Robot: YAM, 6 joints.
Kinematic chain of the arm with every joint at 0, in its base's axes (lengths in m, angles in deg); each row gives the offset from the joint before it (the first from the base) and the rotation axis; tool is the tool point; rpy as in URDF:
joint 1: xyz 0 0 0.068 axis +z
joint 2: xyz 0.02 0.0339 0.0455 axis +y
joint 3: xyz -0.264 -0.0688 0 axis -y
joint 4: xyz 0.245 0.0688 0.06 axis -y
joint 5: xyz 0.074 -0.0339 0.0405 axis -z
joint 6: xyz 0.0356 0 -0.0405 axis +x
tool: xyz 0 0 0 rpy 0 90 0
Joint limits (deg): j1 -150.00..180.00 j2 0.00..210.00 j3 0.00..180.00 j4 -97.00..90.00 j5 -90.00..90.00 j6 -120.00..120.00
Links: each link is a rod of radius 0.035 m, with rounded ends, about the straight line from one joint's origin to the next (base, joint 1, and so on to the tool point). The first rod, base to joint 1, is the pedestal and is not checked.
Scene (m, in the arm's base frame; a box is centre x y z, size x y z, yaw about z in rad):
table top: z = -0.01
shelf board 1: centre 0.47 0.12 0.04 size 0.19 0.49 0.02 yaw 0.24
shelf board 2: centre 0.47 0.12 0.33 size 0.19 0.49 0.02 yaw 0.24
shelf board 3: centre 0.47 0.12 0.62 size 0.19 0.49 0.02 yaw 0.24
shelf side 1: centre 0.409 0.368 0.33 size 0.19 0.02 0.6 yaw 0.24
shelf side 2: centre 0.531 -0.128 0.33 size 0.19 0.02 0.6 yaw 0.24
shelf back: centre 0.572 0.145 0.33 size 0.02 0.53 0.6 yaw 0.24
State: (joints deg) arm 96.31 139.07 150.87 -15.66 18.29 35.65
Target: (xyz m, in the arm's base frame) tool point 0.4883 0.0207 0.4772
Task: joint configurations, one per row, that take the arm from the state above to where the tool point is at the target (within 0.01 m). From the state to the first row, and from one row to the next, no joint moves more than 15 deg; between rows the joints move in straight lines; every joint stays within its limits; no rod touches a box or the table.
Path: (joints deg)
1: 83.27 128.78 148.01 -21.40 25.88 32.50
2: 70.23 118.49 145.15 -27.14 33.47 29.34
3: 57.19 108.20 142.29 -32.87 41.06 26.19
4: 42.35 102.90 134.69 -39.14 37.76 28.56
5: 27.51 97.59 127.09 -45.41 34.45 30.92
6: 12.67 92.29 119.48 -51.68 31.15 33.29
7: -2.17 86.98 111.88 -57.95 27.85 35.65
8: -0.03 100.40 124.59 -45.60 27.17 35.65
9: 2.11 113.83 137.30 -33.25 26.49 35.65
10: 4.24 127.25 150.01 -20.91 25.81 35.65

